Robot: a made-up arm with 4 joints.
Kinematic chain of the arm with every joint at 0, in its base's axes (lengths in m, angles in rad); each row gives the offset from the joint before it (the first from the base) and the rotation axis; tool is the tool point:
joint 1: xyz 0 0 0.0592 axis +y
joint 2: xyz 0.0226 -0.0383 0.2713 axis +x
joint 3: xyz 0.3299 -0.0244 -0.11 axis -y
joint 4: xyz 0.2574 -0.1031 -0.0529 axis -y
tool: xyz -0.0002 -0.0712 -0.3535
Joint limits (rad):
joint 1: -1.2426..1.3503
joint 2: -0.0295..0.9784
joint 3: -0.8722..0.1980
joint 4: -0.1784..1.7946
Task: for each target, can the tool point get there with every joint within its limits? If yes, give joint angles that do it. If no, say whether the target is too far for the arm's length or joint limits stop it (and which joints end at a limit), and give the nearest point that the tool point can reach.
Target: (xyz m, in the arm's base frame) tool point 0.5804 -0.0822 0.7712
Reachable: yes | joints -1.0058 0.4309 0.0983 0.9063
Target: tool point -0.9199 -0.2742 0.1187
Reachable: no: joint limits stop it (at a limit: joint 1, joint 3) | nearest point -0.2863 -0.1643 -0.2453 | short by 0.739 m
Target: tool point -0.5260 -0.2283 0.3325
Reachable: no: joint limits stop it (at a limit: joint 1, joint 3, joint 4) | nearest point -0.2204 -0.1787 -0.1651 | short by 0.586 m
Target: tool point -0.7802 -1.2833 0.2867
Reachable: no: too far | nearest point -0.2307 -0.2534 -0.1961 | short by 1.263 m
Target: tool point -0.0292 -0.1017 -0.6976
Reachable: yes | joints 1.1500 0.2275 -0.3018 0.5784
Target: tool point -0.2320 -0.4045 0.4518
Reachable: no: joint limits stop it (at a limit: joint 1, joint 2, joint 3, joint 4) | nearest point 0.2815 -0.2522 0.1437 | short by 0.618 m
